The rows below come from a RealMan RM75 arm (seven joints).
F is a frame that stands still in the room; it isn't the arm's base.
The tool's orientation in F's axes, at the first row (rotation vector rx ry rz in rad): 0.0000 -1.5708 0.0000
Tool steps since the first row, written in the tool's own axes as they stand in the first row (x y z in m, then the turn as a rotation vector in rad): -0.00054 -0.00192 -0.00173 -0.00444 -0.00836 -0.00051; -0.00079 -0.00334 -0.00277 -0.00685 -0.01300 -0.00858; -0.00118 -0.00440 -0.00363 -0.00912 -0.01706 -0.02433; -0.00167 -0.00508 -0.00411 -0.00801 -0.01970 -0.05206; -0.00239 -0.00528 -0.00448 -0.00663 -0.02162 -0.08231; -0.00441 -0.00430 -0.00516 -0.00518 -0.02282 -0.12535; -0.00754 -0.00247 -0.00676 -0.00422 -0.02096 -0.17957; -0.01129 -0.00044 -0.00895 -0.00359 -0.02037 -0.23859; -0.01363 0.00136 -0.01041 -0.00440 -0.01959 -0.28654; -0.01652 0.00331 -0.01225 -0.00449 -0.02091 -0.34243; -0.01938 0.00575 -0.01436 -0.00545 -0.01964 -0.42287
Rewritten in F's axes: 0.00173 -0.00192 -0.00054 0.00051 -0.00836 -0.00444; 0.00277 -0.00334 -0.00079 0.00858 -0.01300 -0.00685; 0.00363 -0.00440 -0.00118 0.02433 -0.01706 -0.00912; 0.00411 -0.00508 -0.00167 0.05206 -0.01970 -0.00801; 0.00448 -0.00528 -0.00239 0.08231 -0.02162 -0.00663; 0.00516 -0.00430 -0.00441 0.12535 -0.02282 -0.00518; 0.00676 -0.00247 -0.00754 0.17957 -0.02096 -0.00422; 0.00895 -0.00044 -0.01129 0.23859 -0.02037 -0.00359; 0.01041 0.00136 -0.01363 0.28654 -0.01959 -0.00440; 0.01225 0.00331 -0.01652 0.34243 -0.02091 -0.00449; 0.01436 0.00575 -0.01938 0.42287 -0.01964 -0.00545
